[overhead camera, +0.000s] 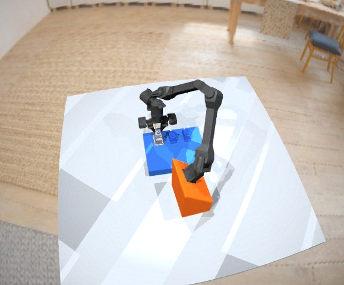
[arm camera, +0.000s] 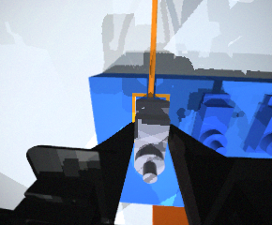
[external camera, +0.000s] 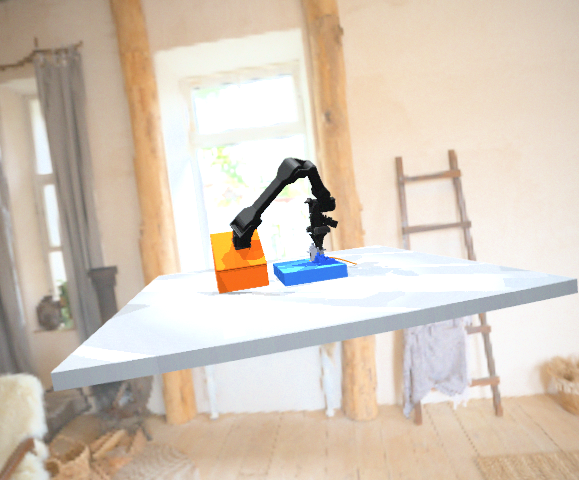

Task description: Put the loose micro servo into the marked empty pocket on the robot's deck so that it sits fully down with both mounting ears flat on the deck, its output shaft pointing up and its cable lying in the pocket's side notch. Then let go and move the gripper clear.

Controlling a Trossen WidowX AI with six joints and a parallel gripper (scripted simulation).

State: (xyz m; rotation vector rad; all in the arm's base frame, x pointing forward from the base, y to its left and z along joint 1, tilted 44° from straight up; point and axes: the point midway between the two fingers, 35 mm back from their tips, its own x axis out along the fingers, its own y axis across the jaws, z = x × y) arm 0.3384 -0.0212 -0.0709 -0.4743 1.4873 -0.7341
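My gripper tip is now 130 mm past the deck, 60 mm to the left of it and 70 mm above it.
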